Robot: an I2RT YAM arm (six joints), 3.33 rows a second.
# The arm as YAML. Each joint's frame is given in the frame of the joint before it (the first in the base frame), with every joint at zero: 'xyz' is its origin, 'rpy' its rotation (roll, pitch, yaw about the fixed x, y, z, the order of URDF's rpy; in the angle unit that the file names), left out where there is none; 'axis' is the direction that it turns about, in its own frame. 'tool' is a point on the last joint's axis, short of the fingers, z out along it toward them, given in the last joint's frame.
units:
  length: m
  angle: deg
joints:
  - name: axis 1
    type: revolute
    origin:
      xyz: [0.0, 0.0, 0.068]
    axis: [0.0, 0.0, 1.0]
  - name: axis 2
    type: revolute
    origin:
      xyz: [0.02, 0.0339, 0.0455]
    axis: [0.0, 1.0, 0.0]
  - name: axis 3
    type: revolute
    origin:
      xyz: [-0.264, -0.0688, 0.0]
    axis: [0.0, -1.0, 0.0]
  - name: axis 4
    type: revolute
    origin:
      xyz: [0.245, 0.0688, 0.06]
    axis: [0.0, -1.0, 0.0]
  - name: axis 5
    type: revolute
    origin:
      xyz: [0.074, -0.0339, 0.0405]
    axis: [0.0, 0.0, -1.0]
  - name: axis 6
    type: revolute
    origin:
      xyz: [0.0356, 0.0, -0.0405]
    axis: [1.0, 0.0, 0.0]
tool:
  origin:
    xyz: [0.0, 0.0, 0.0]
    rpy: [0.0, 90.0, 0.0]
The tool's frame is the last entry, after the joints.
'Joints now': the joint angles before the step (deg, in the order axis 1, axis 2, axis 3, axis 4, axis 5, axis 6). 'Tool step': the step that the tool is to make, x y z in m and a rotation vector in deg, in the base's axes. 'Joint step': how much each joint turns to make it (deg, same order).
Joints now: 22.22 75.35 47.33 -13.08 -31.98 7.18
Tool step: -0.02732 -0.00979 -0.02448 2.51 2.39 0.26
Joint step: 0.02 -5.31 -9.58 4.49 -2.30 2.72
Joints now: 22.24 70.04 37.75 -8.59 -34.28 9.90
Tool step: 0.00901 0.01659 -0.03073 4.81 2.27 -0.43
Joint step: 2.49 7.31 -4.18 15.47 -1.07 7.27
